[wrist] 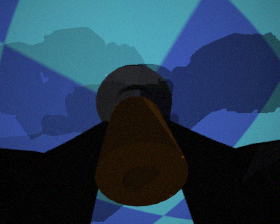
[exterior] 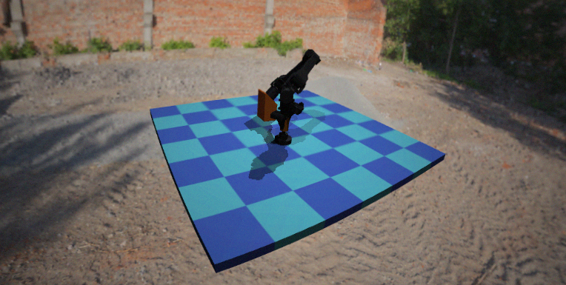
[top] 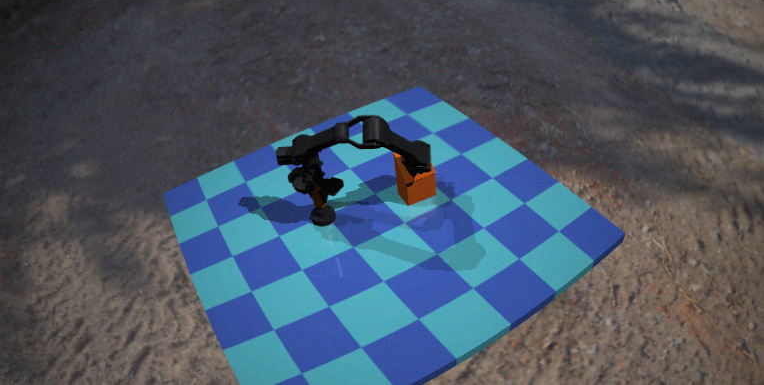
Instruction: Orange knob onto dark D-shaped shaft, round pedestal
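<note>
The orange knob lies 20 mm above my gripper tip. Round my gripper tip: pedestal 40 mm below.
</note>
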